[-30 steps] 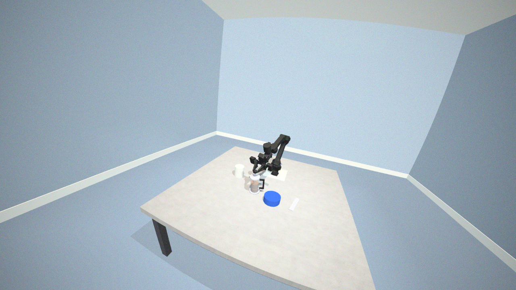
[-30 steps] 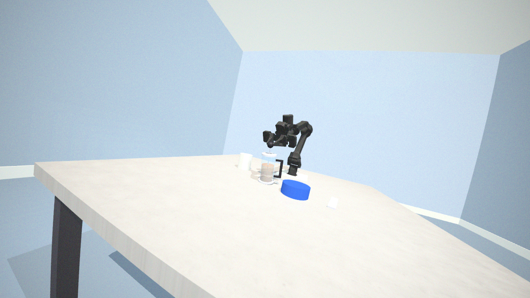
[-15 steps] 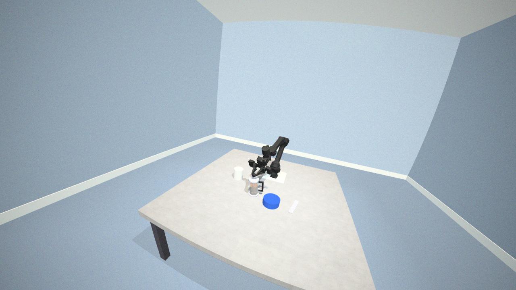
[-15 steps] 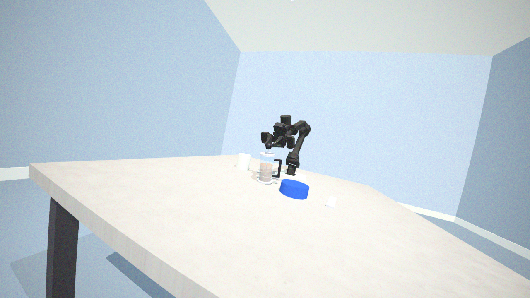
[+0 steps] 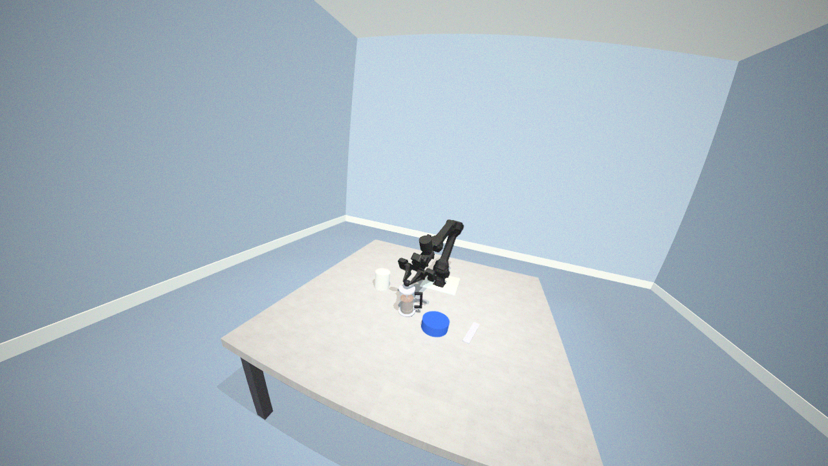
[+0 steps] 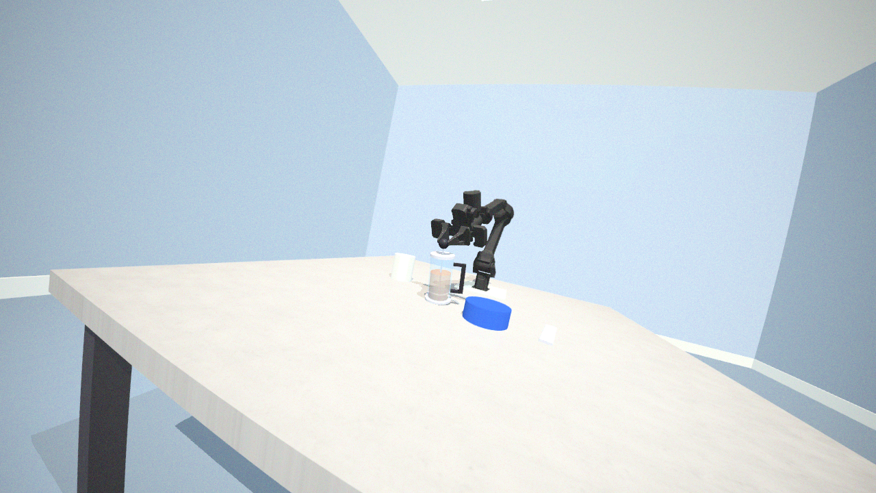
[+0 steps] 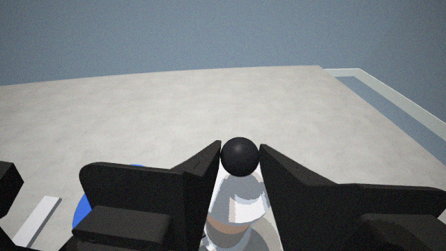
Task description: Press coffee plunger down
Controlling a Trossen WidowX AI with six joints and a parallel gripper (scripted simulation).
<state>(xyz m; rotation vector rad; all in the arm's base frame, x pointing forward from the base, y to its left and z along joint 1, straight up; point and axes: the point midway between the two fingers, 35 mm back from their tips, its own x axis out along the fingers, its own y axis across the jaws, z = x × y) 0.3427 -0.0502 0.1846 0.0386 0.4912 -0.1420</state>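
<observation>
Right now the glass coffee press is 3 cm behind my gripper tip, 2 cm to the left of it and 9 cm below it. The rest, counted from my gripper tip: flat blue cylinder 1 cm behind, 16 cm to the left, 15 cm below.
</observation>
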